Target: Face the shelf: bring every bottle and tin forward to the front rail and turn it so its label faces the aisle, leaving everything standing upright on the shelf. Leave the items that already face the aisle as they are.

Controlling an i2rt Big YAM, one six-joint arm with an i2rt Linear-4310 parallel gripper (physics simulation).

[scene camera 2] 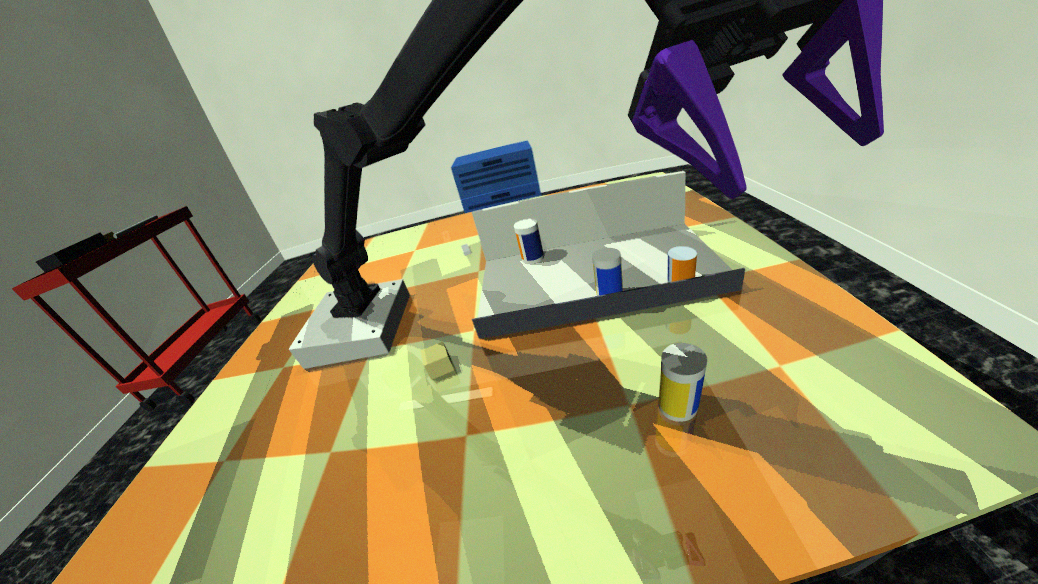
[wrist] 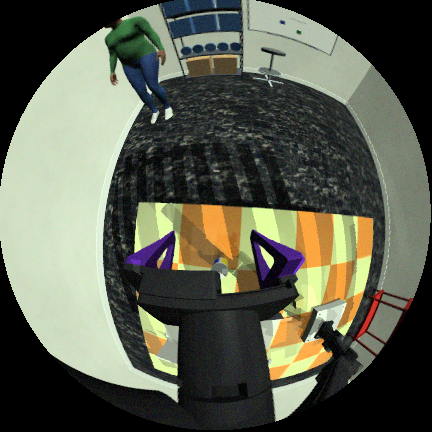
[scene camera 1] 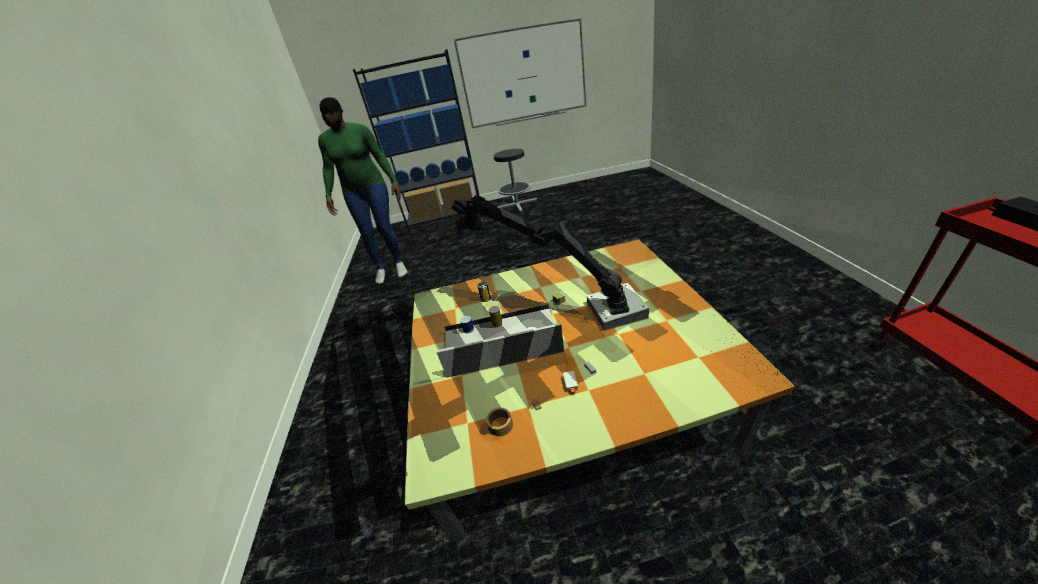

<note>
The gripper [scene camera 2: 809,166] is open, holding nothing. A white-topped bottle [scene camera 2: 527,232] rests on a shelf board [scene camera 2: 566,273]. A yellow cube [scene camera 2: 436,360] rests on the table. Further things: a dark front rail [scene camera 2: 699,287].
The gripper shows as well in the wrist view [wrist: 212,234]. The wrist view misses the white-topped bottle, which is hidden by the gripper.
</note>
